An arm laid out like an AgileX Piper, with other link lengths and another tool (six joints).
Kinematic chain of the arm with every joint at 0, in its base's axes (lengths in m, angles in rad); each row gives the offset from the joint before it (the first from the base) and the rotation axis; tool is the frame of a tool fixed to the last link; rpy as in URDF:
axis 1: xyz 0 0 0.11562 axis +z
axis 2: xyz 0 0 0 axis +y
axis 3: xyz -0.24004 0 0.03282 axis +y
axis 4: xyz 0.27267 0 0.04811 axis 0.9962 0 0.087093
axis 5: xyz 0 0 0 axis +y
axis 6: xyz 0.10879 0 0.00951 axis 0.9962 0 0.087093
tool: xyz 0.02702 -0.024 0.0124 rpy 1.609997 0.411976 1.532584
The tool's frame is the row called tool.
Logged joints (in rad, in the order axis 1, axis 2, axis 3, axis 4, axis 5, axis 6), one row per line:
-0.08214, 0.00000, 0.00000, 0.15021, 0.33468, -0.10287
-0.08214, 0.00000, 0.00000, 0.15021, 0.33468, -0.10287
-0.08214, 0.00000, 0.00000, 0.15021, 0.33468, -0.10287
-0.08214, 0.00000, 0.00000, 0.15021, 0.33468, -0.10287
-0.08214, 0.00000, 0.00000, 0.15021, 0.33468, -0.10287
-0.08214, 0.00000, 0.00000, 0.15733, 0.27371, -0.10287
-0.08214, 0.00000, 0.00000, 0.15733, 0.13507, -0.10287
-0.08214, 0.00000, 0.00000, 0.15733, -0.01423, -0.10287
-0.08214, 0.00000, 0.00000, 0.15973, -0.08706, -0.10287
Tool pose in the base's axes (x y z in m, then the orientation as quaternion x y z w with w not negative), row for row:
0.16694, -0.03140, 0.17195, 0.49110, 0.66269, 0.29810, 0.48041
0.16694, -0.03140, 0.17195, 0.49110, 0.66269, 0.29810, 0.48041
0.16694, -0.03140, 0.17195, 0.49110, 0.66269, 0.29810, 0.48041
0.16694, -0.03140, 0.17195, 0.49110, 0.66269, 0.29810, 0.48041
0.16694, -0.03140, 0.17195, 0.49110, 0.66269, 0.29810, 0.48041
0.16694, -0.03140, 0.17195, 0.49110, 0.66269, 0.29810, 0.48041
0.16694, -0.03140, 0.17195, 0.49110, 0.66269, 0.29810, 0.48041
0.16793, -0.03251, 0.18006, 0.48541, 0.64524, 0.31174, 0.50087
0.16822, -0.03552, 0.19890, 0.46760, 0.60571, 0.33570, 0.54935
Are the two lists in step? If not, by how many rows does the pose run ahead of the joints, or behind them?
The pose runs 2 rows behind the joints: the pose in row i belongs to the joints in row i - 2.
